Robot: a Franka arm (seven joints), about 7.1 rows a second.
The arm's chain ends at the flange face. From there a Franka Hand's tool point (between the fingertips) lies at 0.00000 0.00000 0.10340 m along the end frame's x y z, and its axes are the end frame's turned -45 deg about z.
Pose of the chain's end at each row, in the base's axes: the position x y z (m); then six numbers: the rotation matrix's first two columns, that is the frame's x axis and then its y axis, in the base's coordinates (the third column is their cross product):
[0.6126 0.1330 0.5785 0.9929 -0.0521 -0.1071 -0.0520 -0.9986 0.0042]
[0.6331 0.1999 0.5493 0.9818 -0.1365 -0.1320 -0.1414 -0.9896 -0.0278]
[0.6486 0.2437 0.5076 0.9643 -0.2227 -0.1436 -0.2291 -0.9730 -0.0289]
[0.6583 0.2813 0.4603 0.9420 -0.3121 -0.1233 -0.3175 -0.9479 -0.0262]
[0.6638 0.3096 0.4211 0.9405 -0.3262 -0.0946 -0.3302 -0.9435 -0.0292]
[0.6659 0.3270 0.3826 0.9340 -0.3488 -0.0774 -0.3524 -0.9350 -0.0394]
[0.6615 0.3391 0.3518 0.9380 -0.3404 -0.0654 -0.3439 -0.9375 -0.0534]
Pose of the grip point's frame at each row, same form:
[0.6015 0.1331 0.4757 0.7389 0.6693 -0.0787 0.6653 -0.7430 -0.0728]
[0.6200 0.2047 0.4468 0.7942 0.6032 -0.0737 0.5943 -0.7963 -0.1130]
[0.6348 0.2500 0.4053 0.8439 0.5305 -0.0811 0.5199 -0.8455 -0.1220]
[0.6471 0.2879 0.3577 0.8906 0.4496 -0.0687 0.4416 -0.8910 -0.1057]
[0.6556 0.3157 0.3182 0.8985 0.4365 -0.0462 0.4315 -0.8978 -0.0875]
[0.6598 0.3336 0.2796 0.9096 0.4145 -0.0269 0.4113 -0.9078 -0.0826]
[0.6570 0.3466 0.2488 0.9064 0.4222 -0.0085 0.4201 -0.9036 -0.0840]

